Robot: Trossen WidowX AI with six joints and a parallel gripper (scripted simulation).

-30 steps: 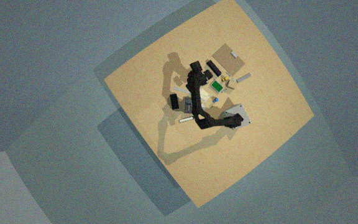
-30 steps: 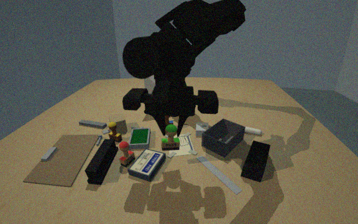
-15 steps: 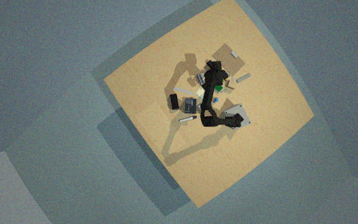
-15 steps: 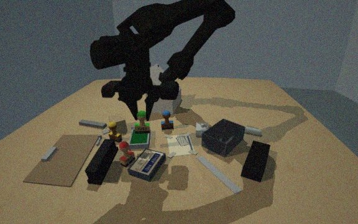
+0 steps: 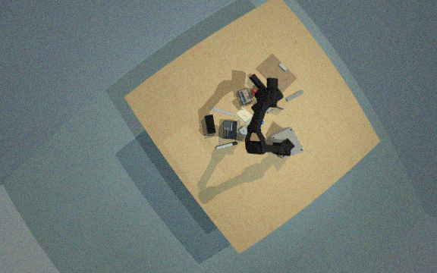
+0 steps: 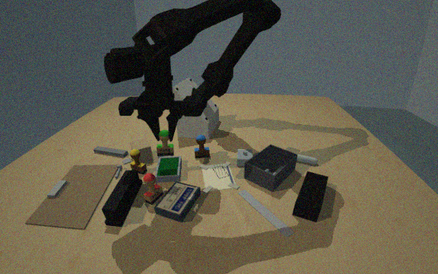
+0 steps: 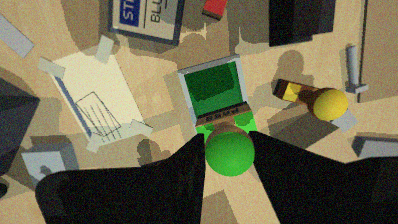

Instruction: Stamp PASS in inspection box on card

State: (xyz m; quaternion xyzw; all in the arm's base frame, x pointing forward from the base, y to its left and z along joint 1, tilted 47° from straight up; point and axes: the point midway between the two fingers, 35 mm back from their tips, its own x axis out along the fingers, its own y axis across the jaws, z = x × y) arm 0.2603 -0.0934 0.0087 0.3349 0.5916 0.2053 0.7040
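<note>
My gripper tip is now 80 mm above the green ink pad. Also, from my gripper tip: green-knobbed stamp: 20 mm below; then yellow-knobbed stamp: 90 mm to the right, 70 mm below; then red-knobbed stamp: 100 mm ahead, 70 mm below, 20 mm to the right.
</note>
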